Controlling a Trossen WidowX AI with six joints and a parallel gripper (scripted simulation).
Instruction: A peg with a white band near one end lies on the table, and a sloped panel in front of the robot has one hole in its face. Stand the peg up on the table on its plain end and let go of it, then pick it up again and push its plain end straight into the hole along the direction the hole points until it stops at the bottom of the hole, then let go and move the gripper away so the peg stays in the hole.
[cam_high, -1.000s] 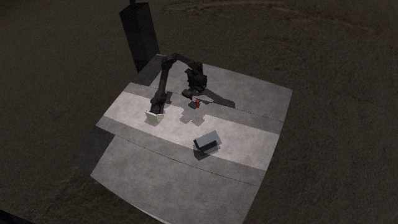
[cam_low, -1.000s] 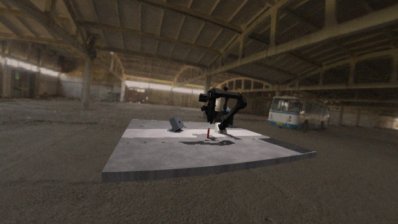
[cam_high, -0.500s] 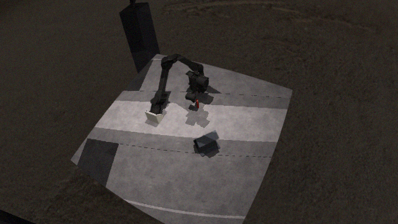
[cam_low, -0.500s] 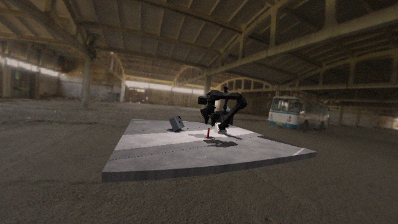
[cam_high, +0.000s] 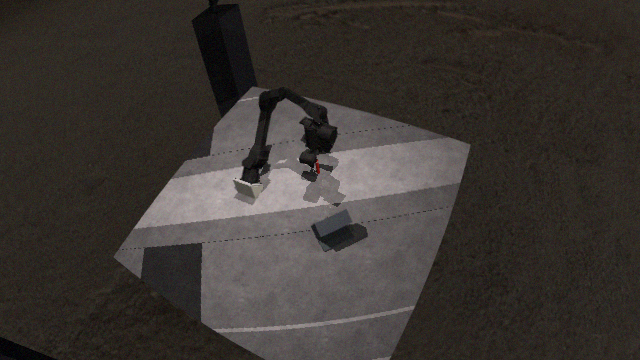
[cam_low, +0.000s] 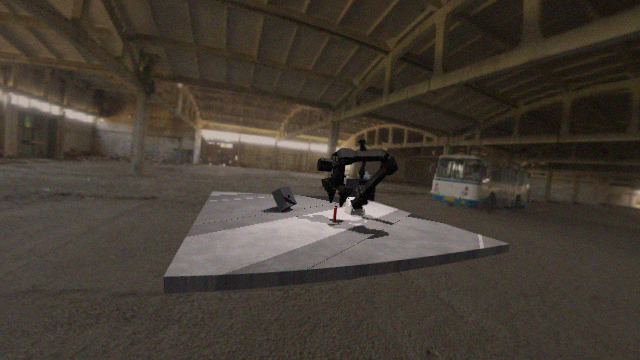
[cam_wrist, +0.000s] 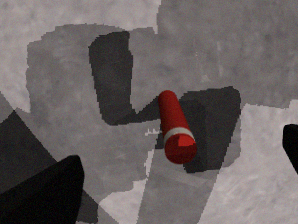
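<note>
The red peg lies 30 mm below my gripper tip. The rest, counted from my gripper tip: sloped panel (270 mm to the right, 170 mm ahead, 20 mm below).
</note>
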